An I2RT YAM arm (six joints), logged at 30 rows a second.
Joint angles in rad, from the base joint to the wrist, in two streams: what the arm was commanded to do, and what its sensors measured. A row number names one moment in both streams.
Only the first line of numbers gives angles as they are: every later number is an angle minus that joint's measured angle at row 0.
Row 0, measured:
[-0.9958, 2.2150, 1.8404, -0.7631, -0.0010, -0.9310]
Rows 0 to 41, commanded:
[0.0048, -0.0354, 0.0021, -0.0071, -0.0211, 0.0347]
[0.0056, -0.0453, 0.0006, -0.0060, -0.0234, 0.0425]
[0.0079, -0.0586, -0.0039, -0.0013, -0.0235, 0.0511]
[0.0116, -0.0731, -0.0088, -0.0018, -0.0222, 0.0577]
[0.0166, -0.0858, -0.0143, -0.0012, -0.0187, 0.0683]
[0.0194, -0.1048, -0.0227, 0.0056, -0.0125, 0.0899]
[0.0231, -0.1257, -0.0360, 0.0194, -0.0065, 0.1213]
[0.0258, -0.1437, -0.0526, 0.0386, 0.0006, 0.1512]
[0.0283, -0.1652, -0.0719, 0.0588, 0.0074, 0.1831]
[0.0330, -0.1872, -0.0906, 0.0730, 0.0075, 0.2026]
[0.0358, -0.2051, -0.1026, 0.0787, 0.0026, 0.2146]
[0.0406, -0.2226, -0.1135, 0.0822, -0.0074, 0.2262]
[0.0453, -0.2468, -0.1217, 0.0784, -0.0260, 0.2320]
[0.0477, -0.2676, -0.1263, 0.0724, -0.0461, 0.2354]
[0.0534, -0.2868, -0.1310, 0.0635, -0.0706, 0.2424]
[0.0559, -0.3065, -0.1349, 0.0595, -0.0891, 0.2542]
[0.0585, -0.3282, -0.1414, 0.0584, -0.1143, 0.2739]
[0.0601, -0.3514, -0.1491, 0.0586, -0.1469, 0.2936]
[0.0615, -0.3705, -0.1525, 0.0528, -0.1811, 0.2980]
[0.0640, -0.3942, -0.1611, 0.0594, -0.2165, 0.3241]
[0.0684, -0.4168, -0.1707, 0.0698, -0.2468, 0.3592]
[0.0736, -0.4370, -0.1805, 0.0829, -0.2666, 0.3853]
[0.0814, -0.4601, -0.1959, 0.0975, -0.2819, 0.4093]
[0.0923, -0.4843, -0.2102, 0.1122, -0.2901, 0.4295]
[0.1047, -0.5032, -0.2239, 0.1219, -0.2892, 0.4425]
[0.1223, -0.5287, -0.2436, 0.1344, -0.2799, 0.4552]
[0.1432, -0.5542, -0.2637, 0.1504, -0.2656, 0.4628]
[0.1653, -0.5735, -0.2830, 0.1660, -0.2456, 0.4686]
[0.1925, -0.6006, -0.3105, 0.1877, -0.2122, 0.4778]
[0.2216, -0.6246, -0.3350, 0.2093, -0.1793, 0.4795]
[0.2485, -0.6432, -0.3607, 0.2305, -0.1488, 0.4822]
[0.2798, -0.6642, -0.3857, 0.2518, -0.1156, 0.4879]
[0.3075, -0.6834, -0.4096, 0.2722, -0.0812, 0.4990]
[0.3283, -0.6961, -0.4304, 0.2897, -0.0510, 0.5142]
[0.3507, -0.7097, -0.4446, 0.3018, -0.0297, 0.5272]
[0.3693, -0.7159, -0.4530, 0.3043, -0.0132, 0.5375]
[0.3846, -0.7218, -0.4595, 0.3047, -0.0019, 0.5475]
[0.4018, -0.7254, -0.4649, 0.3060, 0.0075, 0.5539]
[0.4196, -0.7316, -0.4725, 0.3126, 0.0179, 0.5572]
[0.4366, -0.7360, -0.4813, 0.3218, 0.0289, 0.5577]
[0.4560, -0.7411, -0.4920, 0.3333, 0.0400, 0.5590]
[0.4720, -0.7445, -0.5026, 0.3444, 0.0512, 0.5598]
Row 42, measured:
[0.4413, -0.7328, -0.4879, 0.2918, -0.0144, 0.5322]
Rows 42 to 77, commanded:
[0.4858, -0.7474, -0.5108, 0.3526, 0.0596, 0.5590]
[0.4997, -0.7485, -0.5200, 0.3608, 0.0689, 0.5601]
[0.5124, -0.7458, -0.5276, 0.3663, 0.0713, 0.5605]
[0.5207, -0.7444, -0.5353, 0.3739, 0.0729, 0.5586]
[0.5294, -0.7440, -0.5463, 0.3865, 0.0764, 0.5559]
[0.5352, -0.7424, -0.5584, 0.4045, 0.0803, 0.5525]
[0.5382, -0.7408, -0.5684, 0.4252, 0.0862, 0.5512]
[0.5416, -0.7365, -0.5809, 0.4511, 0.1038, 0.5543]
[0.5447, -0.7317, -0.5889, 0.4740, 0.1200, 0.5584]
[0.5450, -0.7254, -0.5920, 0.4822, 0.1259, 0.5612]
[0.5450, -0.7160, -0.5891, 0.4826, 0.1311, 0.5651]
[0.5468, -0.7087, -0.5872, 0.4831, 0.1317, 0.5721]
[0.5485, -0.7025, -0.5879, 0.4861, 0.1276, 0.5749]
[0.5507, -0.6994, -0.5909, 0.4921, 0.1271, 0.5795]
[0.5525, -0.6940, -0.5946, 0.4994, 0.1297, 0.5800]
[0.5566, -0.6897, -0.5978, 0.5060, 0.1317, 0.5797]
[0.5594, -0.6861, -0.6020, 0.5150, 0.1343, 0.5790]
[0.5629, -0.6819, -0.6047, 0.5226, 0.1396, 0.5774]
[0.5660, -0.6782, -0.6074, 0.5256, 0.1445, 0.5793]
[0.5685, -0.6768, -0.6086, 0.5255, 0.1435, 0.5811]
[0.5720, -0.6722, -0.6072, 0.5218, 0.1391, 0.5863]
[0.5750, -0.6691, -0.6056, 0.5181, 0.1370, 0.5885]
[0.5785, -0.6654, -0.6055, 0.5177, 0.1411, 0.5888]
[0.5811, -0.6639, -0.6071, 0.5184, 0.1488, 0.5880]
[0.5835, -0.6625, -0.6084, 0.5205, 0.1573, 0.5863]
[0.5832, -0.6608, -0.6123, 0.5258, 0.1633, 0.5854]
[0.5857, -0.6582, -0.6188, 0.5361, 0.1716, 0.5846]
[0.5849, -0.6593, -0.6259, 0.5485, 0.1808, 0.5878]
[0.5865, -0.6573, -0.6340, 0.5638, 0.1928, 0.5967]
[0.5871, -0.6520, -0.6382, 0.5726, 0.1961, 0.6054]
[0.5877, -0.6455, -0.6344, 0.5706, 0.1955, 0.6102]
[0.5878, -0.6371, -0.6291, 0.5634, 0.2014, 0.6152]
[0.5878, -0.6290, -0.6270, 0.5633, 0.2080, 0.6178]
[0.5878, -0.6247, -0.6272, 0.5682, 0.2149, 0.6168]
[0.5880, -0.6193, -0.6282, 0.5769, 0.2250, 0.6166]
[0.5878, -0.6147, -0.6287, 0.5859, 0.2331, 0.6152]
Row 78, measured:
[0.5863, -0.6225, -0.6325, 0.5455, 0.1946, 0.5982]
